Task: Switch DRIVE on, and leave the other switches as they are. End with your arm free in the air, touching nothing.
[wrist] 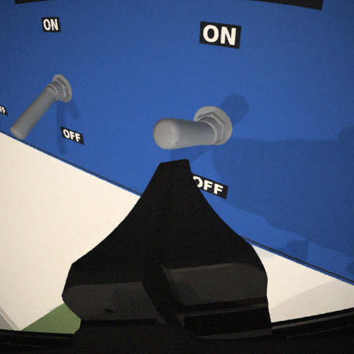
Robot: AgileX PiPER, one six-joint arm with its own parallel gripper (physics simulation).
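The middle switch lever (pixel 186 133) is grey and sticks out of the blue panel between an ON label (pixel 220 35) above and an OFF label (pixel 210 186) below. It points towards the camera and left, almost level in the view; whether it stands at ON or OFF is not clear. Its name plate (pixel 170 1) is cut off at the top edge, so DRIVE cannot be read. My gripper (pixel 176 177) is shut and empty, its fingertips just under the lever in the view. A narrow strip of blue shows between them; contact is not visible.
A second switch lever (pixel 35 112) at the left slants down and left, with its own ON label (pixel 51 25) and OFF label (pixel 72 135). The blue panel (pixel 130 60) fills the upper view. A green patch (pixel 55 320) shows at the lower left.
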